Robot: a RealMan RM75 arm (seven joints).
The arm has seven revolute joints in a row. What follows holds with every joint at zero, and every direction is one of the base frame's. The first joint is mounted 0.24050 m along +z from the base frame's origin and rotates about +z. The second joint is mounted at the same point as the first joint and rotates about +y. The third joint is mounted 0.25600 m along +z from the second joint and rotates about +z. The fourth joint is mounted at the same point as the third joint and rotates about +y. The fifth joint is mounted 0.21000 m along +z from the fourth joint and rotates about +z. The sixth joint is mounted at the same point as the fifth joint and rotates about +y. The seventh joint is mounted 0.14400 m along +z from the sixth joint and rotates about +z. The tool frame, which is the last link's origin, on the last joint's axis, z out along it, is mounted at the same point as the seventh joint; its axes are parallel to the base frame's.
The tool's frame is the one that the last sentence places.
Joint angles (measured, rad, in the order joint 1, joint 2, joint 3, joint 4, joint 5, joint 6, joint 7), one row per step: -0.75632, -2.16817, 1.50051, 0.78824, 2.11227, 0.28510, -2.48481; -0.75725, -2.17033, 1.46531, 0.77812, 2.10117, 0.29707, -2.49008; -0.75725, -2.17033, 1.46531, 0.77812, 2.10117, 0.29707, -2.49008; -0.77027, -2.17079, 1.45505, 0.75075, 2.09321, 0.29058, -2.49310; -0.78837, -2.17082, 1.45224, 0.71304, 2.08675, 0.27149, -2.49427; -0.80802, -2.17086, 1.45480, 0.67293, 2.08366, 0.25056, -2.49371; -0.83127, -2.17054, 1.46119, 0.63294, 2.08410, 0.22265, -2.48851; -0.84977, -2.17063, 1.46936, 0.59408, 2.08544, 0.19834, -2.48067; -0.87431, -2.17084, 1.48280, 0.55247, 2.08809, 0.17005, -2.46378; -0.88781, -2.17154, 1.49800, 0.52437, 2.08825, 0.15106, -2.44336; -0.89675, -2.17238, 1.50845, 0.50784, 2.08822, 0.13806, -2.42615; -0.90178, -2.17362, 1.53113, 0.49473, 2.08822, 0.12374, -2.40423; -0.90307, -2.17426, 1.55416, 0.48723, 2.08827, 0.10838, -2.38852; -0.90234, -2.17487, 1.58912, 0.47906, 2.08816, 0.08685, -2.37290; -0.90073, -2.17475, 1.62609, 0.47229, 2.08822, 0.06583, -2.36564
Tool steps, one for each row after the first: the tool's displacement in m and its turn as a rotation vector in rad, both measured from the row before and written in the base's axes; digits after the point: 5 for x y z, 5 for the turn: -0.00484, 0.00150, 0.00297, 0.00253, -0.03234, 0.03468; 0.00000, 0.00000, 0.00000, 0.00000, 0.00000, 0.00000; -0.00280, 0.00138, -0.00167, -0.00103, -0.00778, 0.01967; -0.00311, 0.00169, -0.00294, 0.00259, 0.00301, 0.01708; -0.00288, 0.00123, -0.00387, 0.00040, 0.01210, 0.01208; -0.00113, 0.00202, -0.00327, 0.00570, 0.02249, 0.00156; -0.00288, 0.00072, -0.00368, 0.00161, 0.02660, 0.00216; -0.00066, 0.00123, -0.00403, 0.00124, 0.04023, -0.01135; -0.00144, -0.00032, -0.00357, -0.00317, 0.03708, -0.01304; -0.00024, -0.00009, -0.00215, -0.00147, 0.02689, -0.01291; -0.00028, -0.00131, -0.00333, -0.00567, 0.03715, -0.02191; -0.00033, -0.00114, -0.00230, -0.00146, 0.03050, -0.01981; -0.00084, -0.00194, -0.00310, -0.00157, 0.03824, -0.02529; -0.00088, -0.00199, -0.00286, -0.00115, 0.03256, -0.02236
